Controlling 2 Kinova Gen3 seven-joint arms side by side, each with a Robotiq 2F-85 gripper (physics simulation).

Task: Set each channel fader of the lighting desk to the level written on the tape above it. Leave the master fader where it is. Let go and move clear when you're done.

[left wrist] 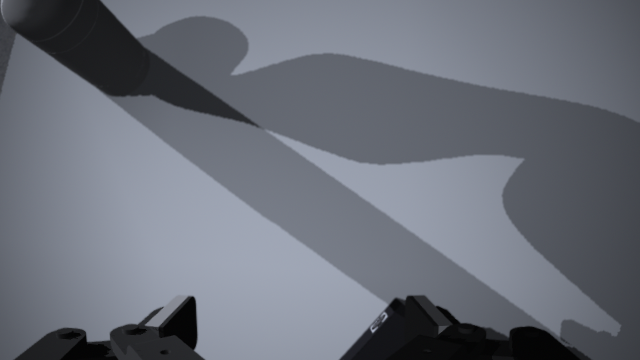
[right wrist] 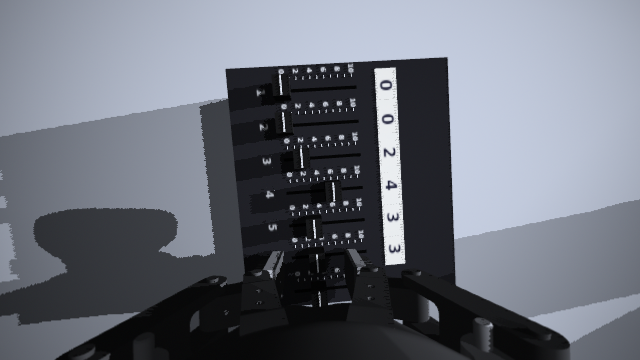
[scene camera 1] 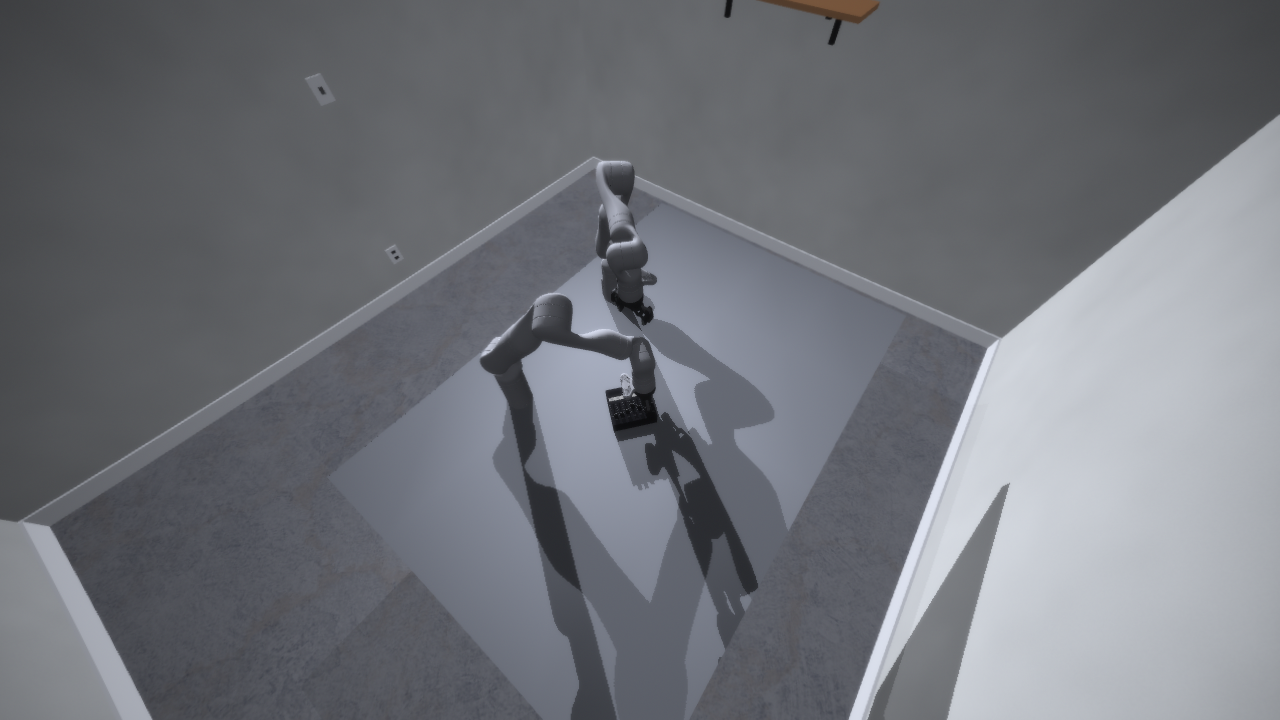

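Seen in the pictures: left gripper, fingertip midpoint: (left wrist: 300, 320) (scene camera 1: 632, 316); right gripper, fingertip midpoint: (right wrist: 314, 264) (scene camera 1: 646, 405); left arm's base, link origin: (left wrist: 122, 68); right arm's base, link origin: (scene camera 1: 520, 398).
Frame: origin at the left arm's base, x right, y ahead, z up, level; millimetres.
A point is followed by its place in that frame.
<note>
The lighting desk (scene camera 1: 631, 409) {y 469, x 390, z 55 mm} (right wrist: 425, 165) {y 399, x 350, z 55 mm} is a black box with a white tape strip (right wrist: 390, 167) {y 419, x 363, z 55 mm} reading 0, 0, 2, 4, 3, 3. In the right wrist view, fader 1 (right wrist: 281, 85) {y 445, x 445, z 68 mm} and fader 2 (right wrist: 284, 123) {y 457, x 427, z 68 mm} stand at 0, fader 3 (right wrist: 301, 157) {y 462, x 405, z 68 mm} at 2, fader 4 (right wrist: 333, 191) {y 460, x 377, z 68 mm} a little past 6, fader 5 (right wrist: 314, 228) {y 483, x 366, z 68 mm} near 3. Fader 6 (right wrist: 317, 262) {y 495, x 348, z 68 mm} shows between the right fingers near 3; the master fader (right wrist: 319, 298) {y 508, x 329, z 68 mm} is partly hidden below it. My right gripper (right wrist: 314, 264) {y 499, x 345, z 59 mm} is open over the desk's lower end. My left gripper (scene camera 1: 637, 315) {y 345, x 244, z 342 mm} (left wrist: 300, 320) {y 345, x 244, z 342 mm} is open, away from the desk.
A dark slab with a white mark (left wrist: 378, 322) {y 414, x 294, z 32 mm} shows beside one left finger; I cannot tell what it is. A dark arm part (left wrist: 100, 50) {y 39, x 24, z 109 mm} crosses the left wrist view's upper left. Arm shadows lie across the pale surface (scene camera 1: 429, 474) {y 114, x 1006, z 0 mm}. An orange-topped bench (scene camera 1: 823, 7) stands at the top.
</note>
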